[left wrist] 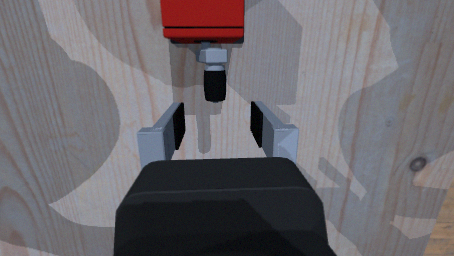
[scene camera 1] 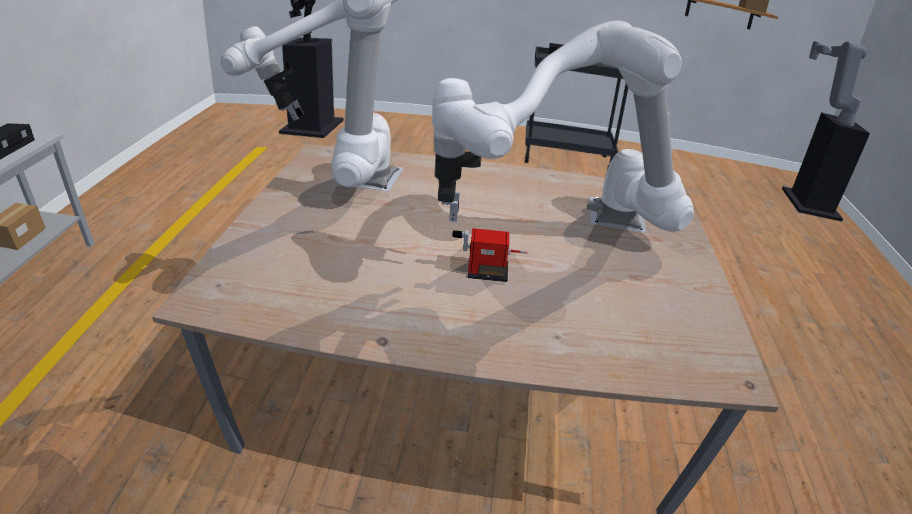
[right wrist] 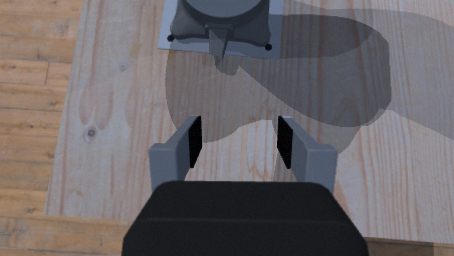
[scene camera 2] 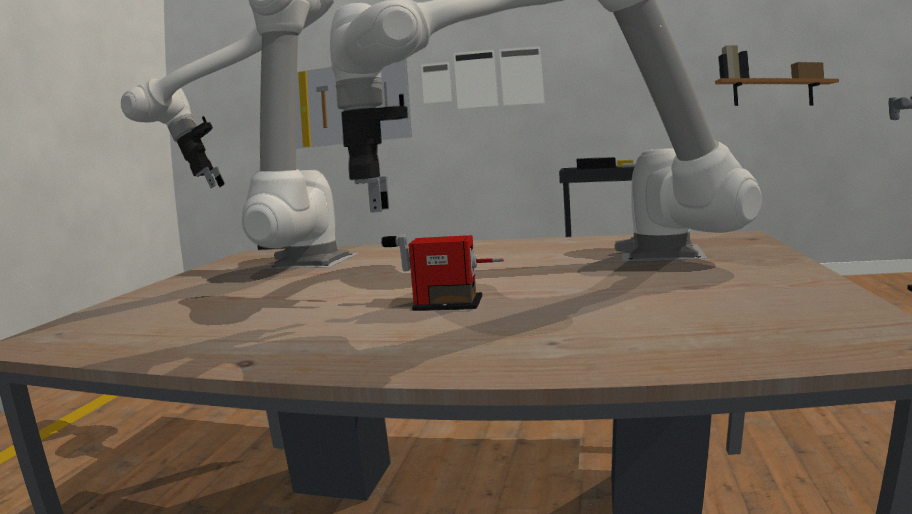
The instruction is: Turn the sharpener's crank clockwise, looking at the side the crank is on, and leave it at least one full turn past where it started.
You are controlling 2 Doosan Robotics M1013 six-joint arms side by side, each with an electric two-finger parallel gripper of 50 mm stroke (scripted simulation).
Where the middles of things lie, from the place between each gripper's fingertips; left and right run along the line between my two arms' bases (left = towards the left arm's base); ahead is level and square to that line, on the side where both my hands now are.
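Labels:
The crank (left wrist: 214, 75) is 90 mm below my left hand (scene camera 2: 379, 210), 20 mm to the left of it and 10 mm behind it.
My right gripper (scene camera 2: 218, 186) is in sight for me too, 15 cm above the crank, 48 cm short of it and 78 cm to the right of it.

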